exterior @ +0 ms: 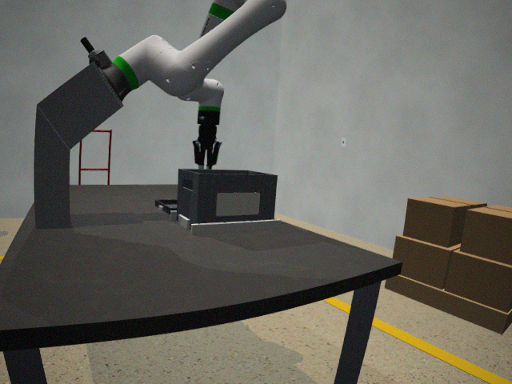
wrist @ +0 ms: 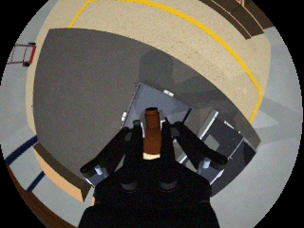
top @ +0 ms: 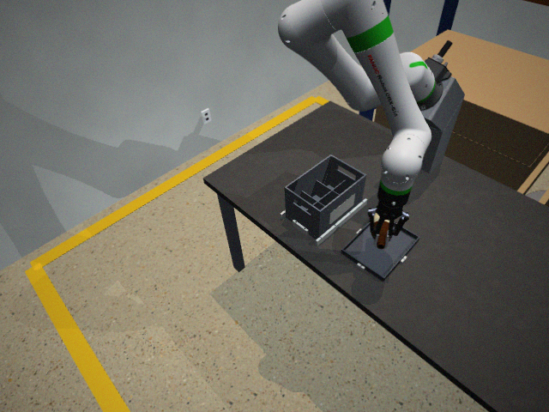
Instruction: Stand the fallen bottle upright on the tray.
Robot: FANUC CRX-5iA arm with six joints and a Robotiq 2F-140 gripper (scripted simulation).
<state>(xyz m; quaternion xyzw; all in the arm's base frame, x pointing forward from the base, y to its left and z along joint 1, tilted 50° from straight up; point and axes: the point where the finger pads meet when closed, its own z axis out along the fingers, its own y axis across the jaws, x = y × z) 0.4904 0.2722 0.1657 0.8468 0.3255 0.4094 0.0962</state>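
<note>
Now: hand 40 mm past the brown bottle, 40 mm to the left of it and 20 mm above it. Also, from my hand: dark crate: 10 mm ahead, 320 mm to the right, 60 mm below; dark tray: 60 mm behind, 40 mm to the right, 130 mm below.
</note>
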